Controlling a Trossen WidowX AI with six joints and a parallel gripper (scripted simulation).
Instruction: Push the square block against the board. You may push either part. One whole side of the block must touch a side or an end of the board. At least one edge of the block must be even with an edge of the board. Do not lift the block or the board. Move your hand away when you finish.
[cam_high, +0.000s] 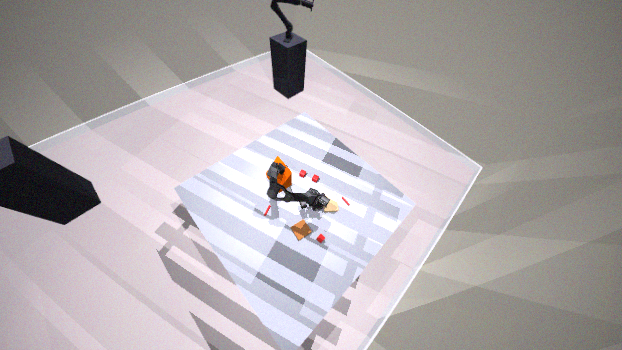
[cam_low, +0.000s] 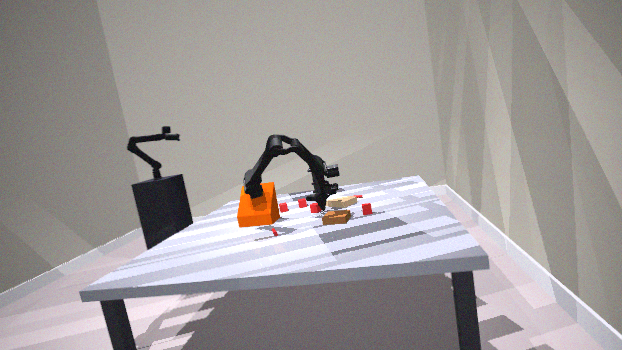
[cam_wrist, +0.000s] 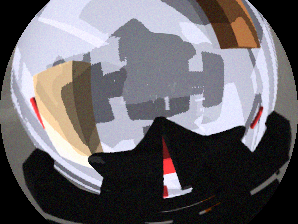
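The pale cream board is 110 mm to the left of my gripper tip, 80 mm ahead of it and 10 mm above it. The rest, counted from my gripper tip: square orange block 180 mm to the right, 70 mm ahead, 10 mm above.
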